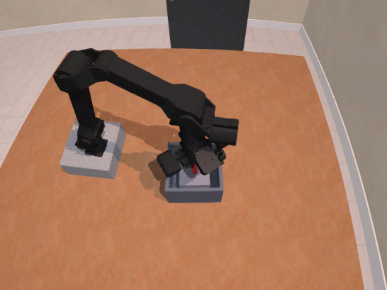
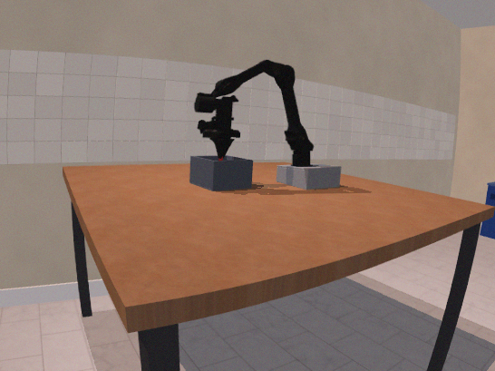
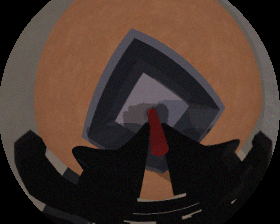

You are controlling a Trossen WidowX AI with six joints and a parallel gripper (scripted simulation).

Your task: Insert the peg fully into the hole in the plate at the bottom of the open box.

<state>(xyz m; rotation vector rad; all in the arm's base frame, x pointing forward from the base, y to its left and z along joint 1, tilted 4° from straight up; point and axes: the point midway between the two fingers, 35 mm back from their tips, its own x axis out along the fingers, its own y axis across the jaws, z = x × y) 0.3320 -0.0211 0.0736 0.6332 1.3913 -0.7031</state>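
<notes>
Right now my hand is 90 mm above the pale plate. Also, from my hand: red peg (40 mm below); then box (100 mm below).
</notes>
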